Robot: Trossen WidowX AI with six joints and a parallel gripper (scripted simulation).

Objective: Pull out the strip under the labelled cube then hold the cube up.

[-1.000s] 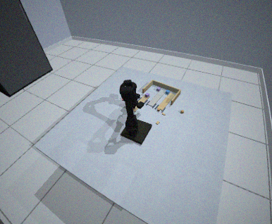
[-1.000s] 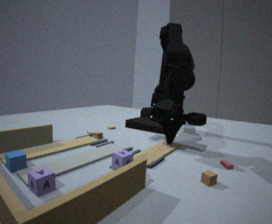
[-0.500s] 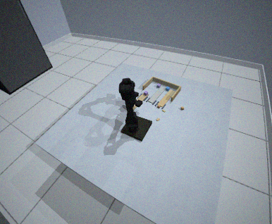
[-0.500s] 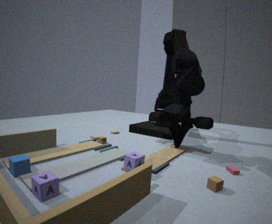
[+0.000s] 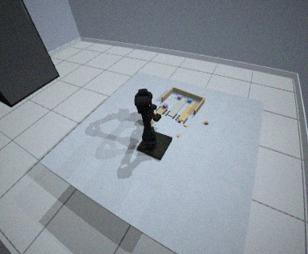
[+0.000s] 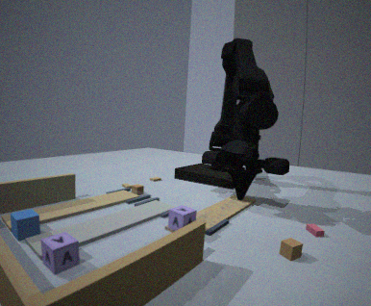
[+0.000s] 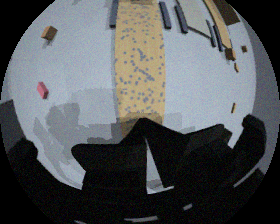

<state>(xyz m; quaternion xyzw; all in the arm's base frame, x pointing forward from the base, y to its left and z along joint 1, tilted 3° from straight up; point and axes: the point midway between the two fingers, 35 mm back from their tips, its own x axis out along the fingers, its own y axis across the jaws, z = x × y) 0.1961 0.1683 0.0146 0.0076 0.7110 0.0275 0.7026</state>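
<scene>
Now: gripper tip 90 mm short of the strip.
</scene>
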